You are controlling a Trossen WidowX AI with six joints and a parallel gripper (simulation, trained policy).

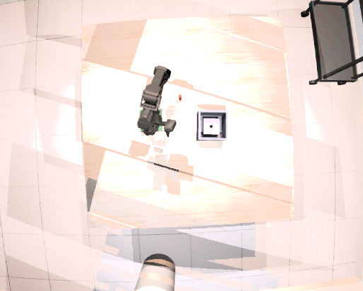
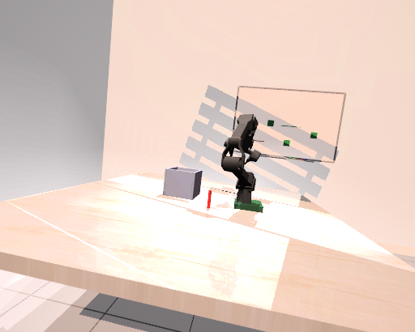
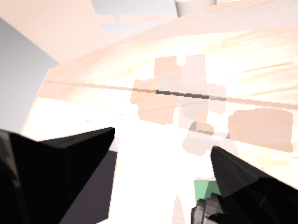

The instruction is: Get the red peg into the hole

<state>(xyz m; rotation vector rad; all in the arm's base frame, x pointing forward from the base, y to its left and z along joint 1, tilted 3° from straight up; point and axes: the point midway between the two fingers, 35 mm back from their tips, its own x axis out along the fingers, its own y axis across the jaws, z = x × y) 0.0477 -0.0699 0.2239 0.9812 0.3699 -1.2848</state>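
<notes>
The red peg lies 240 mm to the left of my gripper tip, 180 mm below it and 70 mm ahead of it. Also, from my gripper tip: plate (270 mm ahead, 170 mm below, 90 mm to the left).
</notes>
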